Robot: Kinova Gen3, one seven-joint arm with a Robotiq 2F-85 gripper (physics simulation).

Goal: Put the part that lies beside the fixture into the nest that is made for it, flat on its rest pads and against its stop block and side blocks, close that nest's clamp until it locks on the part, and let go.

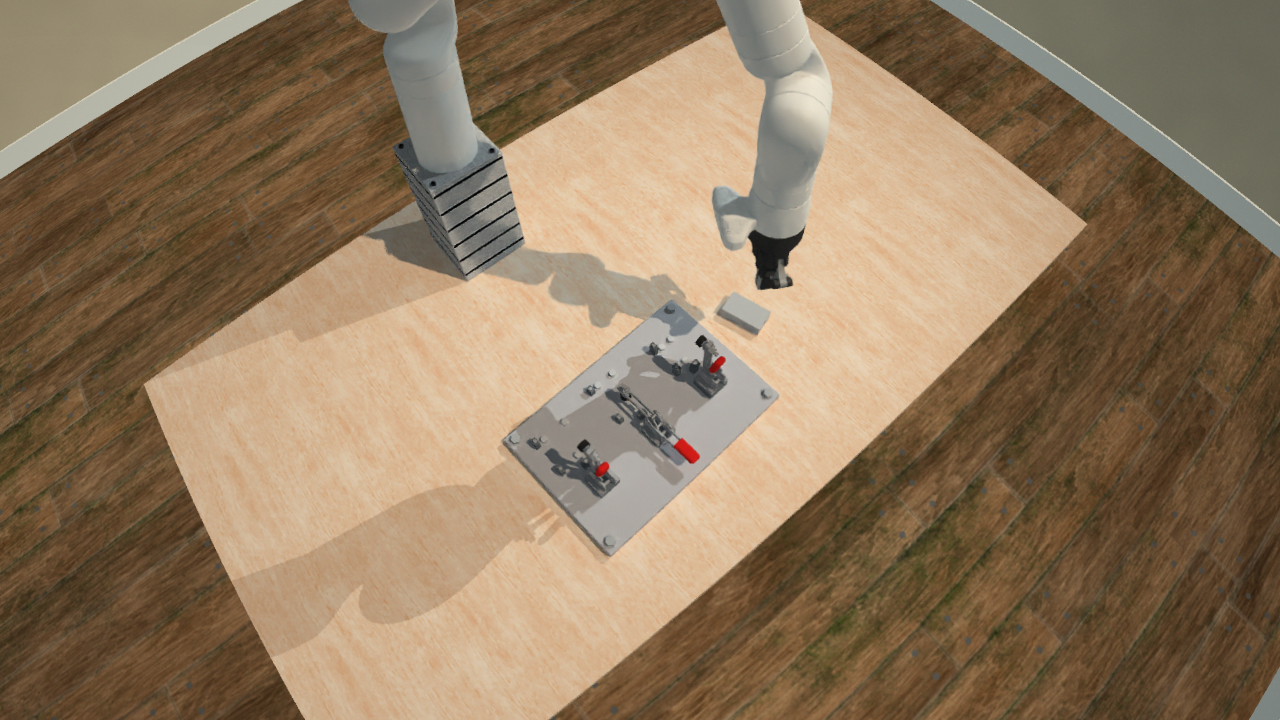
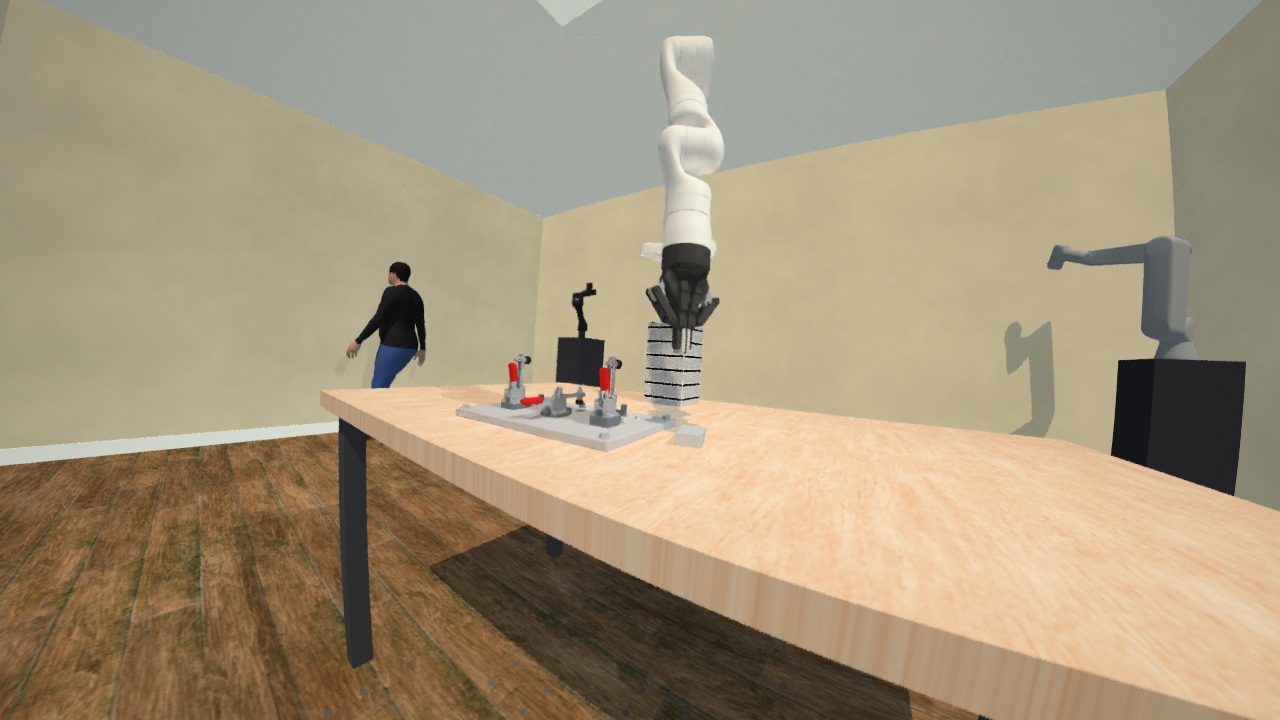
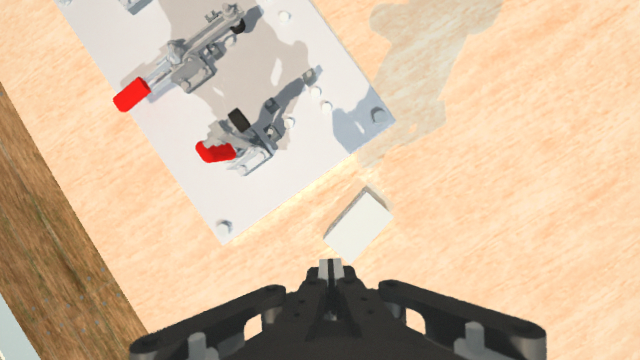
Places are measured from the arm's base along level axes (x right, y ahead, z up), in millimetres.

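Pixels of known places: gripper, between the fingertips: point(image 1: 762, 285) point(image 2: 681, 353) point(image 3: 330, 273); arm's base, origin of its link: point(image 1: 447, 150).
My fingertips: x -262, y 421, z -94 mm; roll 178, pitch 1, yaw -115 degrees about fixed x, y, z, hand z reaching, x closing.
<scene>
Ahead of a thing's pixels: the offset from my fingertips to its top centre. "spot": to the spot under its first point.
The part @[dx -11, dy -28, dz -119 mm] point(image 1: 743, 313) point(image 2: 690, 436) point(image 3: 359, 226), a light grey rectangular block, lies on the table beside a short side of the fixture plate point(image 1: 617, 510) point(image 2: 537, 429) point(image 3: 185, 165). My gripper point(image 1: 774, 284) point(image 2: 682, 347) point(image 3: 330, 273) is shut and empty, above the table near the part and apart from it. The fixture bears three clamps with red handles. The nearest clamp @[spot: dx +123, dy +42, dz -60 mm] point(image 1: 711, 371) point(image 2: 605, 402) point(image 3: 245, 150) and the far clamp @[spot: dx +341, dy +72, dz -57 mm] point(image 1: 597, 474) point(image 2: 513, 394) stand with their arms raised. The middle clamp @[dx +224, dy +49, dz -72 mm] point(image 1: 657, 425) point(image 2: 556, 402) point(image 3: 192, 70) has its handle laid low and its arm stretched over its nest.
Small blocks and round pads stand on the plate, with bolts at its corners. The arm's striped pedestal point(image 1: 469, 214) point(image 2: 673, 362) stands at the table's edge. A person point(image 2: 399, 313) and two other robot arms on black stands are in the background.
</scene>
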